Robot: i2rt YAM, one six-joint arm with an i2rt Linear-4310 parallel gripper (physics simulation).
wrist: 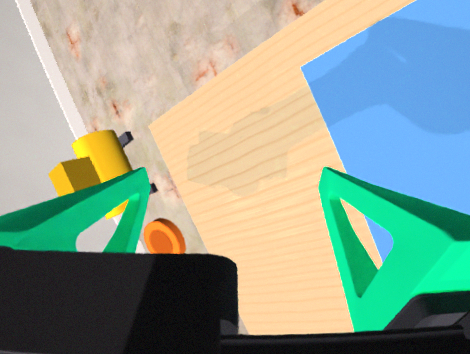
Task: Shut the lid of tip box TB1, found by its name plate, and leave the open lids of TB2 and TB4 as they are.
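Frame: origin at the arm's base, x back, y right, z up, level; centimetres.
Where they show: gripper, fingertip midpoint: [234,177].
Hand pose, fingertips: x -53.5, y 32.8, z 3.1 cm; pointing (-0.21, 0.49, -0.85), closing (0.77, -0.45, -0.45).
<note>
After its pixels a point has its place.
My gripper [234,177] {x -53.5, y 32.8, z 3.1 cm} is open, with its two green fingers wide apart and no object between them. It hangs above the wooden board, near the board's left part. The tip boxes TB1, TB2 and TB4, their lids and their name plates do not show in this view.
A pale wooden board [270,215] {x -64.7, y 23.7, z -19.8 cm} bears a blue surface [415,160] {x -43.6, y 24.2, z -19.5 cm} at the right. A yellow cylinder [104,152] with a block on its side is partly behind the left finger. An orange disc [162,237] lies near it. Speckled stone [165,55] and a white edge [52,72] run along the left.
</note>
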